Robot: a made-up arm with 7 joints.
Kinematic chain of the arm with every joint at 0, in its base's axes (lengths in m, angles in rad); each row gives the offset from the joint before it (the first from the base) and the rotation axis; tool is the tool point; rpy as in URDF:
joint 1: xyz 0 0 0.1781 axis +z
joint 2: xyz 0 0 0 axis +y
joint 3: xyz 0 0 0.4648 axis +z
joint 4: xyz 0.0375 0 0 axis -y
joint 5: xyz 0.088 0 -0.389 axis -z
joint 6: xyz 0 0 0 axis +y
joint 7: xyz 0.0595 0 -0.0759 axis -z
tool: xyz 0 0 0 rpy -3.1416 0 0
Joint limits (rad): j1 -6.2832..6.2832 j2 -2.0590..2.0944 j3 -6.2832..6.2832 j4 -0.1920..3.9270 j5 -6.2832..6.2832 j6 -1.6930..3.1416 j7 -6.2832..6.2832
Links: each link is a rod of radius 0.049 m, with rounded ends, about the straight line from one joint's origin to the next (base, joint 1, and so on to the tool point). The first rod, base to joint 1, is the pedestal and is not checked.
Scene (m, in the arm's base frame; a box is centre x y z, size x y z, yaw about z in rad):
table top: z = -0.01
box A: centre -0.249 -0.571 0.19 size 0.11 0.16 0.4 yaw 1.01
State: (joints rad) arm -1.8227 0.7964 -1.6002 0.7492 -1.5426 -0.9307 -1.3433
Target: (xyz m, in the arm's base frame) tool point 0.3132 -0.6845 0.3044
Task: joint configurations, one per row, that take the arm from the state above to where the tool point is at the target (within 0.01 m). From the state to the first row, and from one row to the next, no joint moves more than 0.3 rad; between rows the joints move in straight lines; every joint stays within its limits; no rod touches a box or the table.
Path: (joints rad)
1: -1.6267 0.7430 -1.5465 1.0154 -1.4729 -0.8864 -1.3433
2: -1.4308 0.6895 -1.4929 1.2815 -1.4033 -0.8421 -1.3433
3: -1.2348 0.6361 -1.4392 1.5477 -1.3336 -0.7978 -1.3433
4: -0.9704 0.8070 -1.2583 1.6367 -1.3259 -0.8190 -1.3433
5: -0.7059 0.9778 -1.0775 1.7257 -1.3181 -0.8402 -1.3433

